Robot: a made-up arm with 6 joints. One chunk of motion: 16 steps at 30 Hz.
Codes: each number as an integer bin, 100 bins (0 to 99) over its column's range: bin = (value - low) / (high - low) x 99, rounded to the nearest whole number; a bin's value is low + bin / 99 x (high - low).
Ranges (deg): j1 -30..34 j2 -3..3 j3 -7..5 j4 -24..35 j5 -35..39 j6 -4..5
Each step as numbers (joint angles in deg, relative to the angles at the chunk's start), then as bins.
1 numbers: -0.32 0.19 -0.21 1.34 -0.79 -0.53
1 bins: 46 53 56 43 46 38
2 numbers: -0.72 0.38 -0.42 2.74 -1.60 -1.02
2 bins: 45 56 54 45 45 33
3 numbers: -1.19 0.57 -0.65 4.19 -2.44 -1.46
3 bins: 45 59 52 47 44 28
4 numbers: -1.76 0.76 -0.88 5.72 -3.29 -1.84
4 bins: 44 62 50 50 42 24
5 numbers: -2.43 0.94 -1.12 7.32 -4.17 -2.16
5 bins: 43 65 49 53 41 20
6 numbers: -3.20 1.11 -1.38 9.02 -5.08 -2.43
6 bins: 41 68 46 55 40 17
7 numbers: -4.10 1.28 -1.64 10.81 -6.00 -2.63
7 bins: 40 71 44 58 39 15
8 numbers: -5.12 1.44 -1.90 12.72 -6.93 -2.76
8 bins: 38 73 42 62 38 14
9 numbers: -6.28 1.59 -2.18 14.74 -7.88 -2.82
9 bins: 37 76 40 65 36 13
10 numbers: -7.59 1.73 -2.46 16.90 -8.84 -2.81
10 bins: 35 78 37 69 35 13
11 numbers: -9.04 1.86 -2.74 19.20 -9.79 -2.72
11 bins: 32 80 35 72 34 14
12 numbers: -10.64 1.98 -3.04 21.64 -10.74 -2.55
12 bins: 30 82 33 77 32 16
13 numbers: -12.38 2.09 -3.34 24.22 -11.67 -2.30
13 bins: 27 84 30 81 31 19
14 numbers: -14.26 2.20 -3.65 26.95 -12.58 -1.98
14 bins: 24 86 28 85 30 22
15 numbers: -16.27 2.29 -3.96 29.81 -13.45 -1.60
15 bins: 21 87 25 90 29 26
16 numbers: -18.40 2.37 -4.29 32.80 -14.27 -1.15
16 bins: 18 89 22 95 28 31
